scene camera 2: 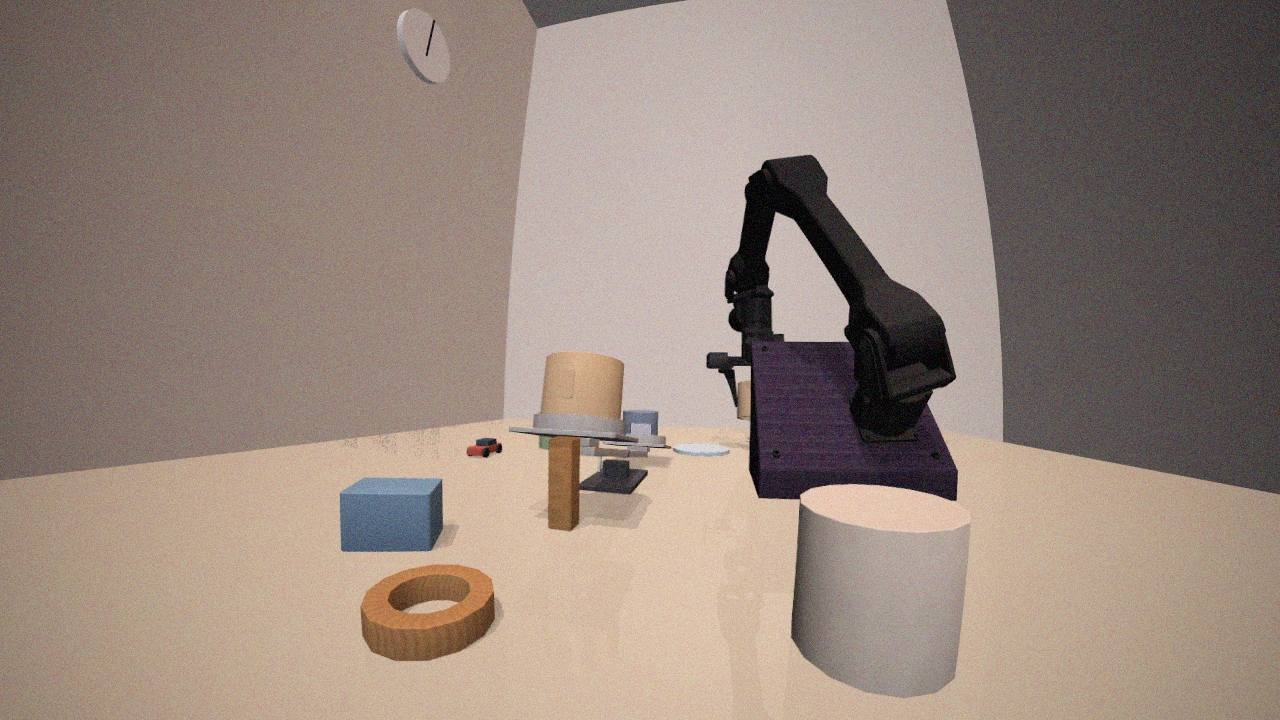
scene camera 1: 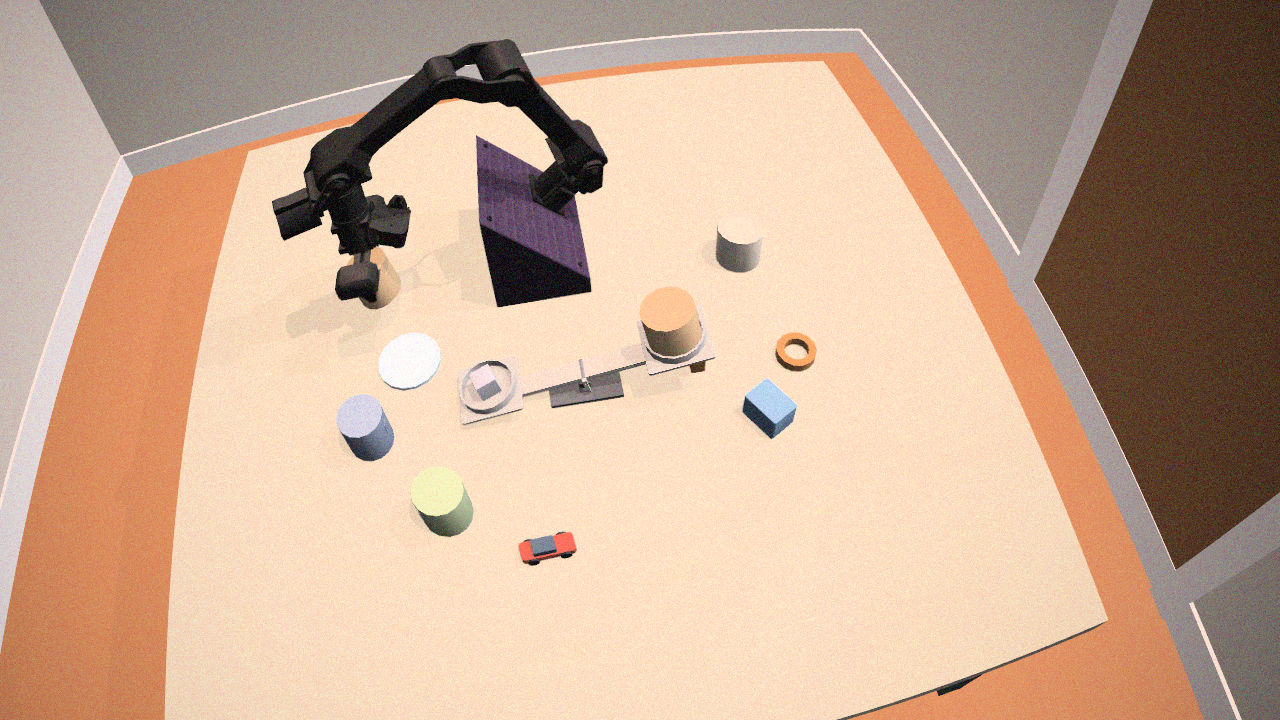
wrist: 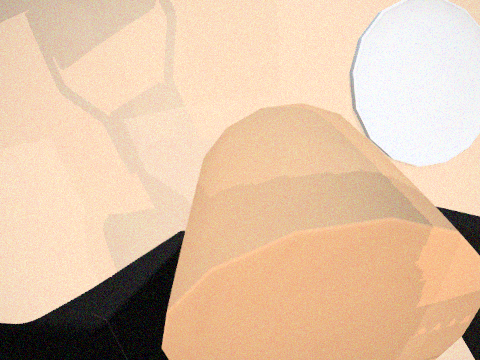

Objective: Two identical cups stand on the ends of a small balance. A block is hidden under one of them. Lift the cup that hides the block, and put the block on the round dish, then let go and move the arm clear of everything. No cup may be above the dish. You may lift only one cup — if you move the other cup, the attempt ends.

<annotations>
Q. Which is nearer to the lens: the pale cylinder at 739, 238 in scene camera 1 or the lavender cylinder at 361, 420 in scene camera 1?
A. The lavender cylinder.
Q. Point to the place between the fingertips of my gripper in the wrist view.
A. At 298, 229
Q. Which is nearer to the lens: the tan cup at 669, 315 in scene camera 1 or the pale cylinder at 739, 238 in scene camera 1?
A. The tan cup.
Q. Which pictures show my gripper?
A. Scene camera 2, scene camera 1 and the wrist view: all of them.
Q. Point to a tan cup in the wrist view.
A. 301, 232
</annotations>
